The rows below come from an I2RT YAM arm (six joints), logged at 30 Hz.
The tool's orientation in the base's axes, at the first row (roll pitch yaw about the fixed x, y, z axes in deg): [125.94 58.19 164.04]
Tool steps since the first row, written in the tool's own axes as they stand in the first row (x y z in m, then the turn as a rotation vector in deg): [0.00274 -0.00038 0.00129 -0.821 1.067 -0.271]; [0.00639 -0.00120 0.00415 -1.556 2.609 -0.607]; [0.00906 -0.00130 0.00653 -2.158 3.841 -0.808]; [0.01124 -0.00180 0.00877 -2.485 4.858 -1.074]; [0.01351 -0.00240 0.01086 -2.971 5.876 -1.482]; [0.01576 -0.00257 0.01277 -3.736 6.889 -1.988]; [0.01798 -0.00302 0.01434 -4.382 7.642 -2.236]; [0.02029 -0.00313 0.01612 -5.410 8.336 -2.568]
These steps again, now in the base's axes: [-0.00029 0.00094 -0.00289 -0.308 0.511 1.237]; [0.00028 0.00268 -0.00723 -0.942 1.351 2.623]; [0.00064 0.00452 -0.01027 -1.395 2.063 3.723]; [0.00136 0.00590 -0.01303 -1.924 2.612 4.517]; [0.00198 0.00711 -0.01586 -2.474 3.047 5.491]; [0.00227 0.00854 -0.01844 -2.948 3.375 6.730]; [0.00247 0.00953 -0.02100 -3.171 3.689 7.677]; [0.00260 0.01092 -0.02357 -3.230 3.850 8.949]
